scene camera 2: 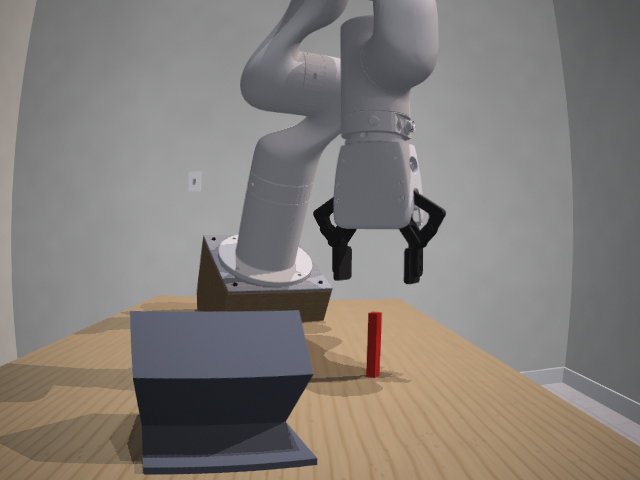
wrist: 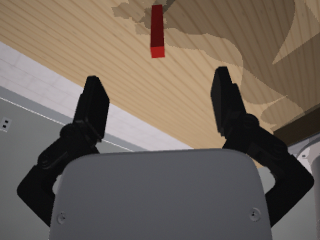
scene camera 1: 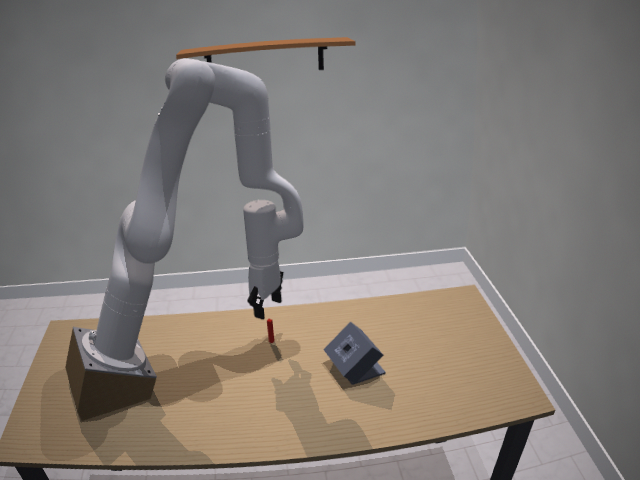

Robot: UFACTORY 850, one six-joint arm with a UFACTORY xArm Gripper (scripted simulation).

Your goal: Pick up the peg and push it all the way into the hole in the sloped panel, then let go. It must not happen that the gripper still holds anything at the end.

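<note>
The gripper (scene camera 2: 376,281), (wrist: 157,83), (scene camera 1: 268,309) is visible. A red peg (scene camera 2: 374,318) is present as well.
</note>
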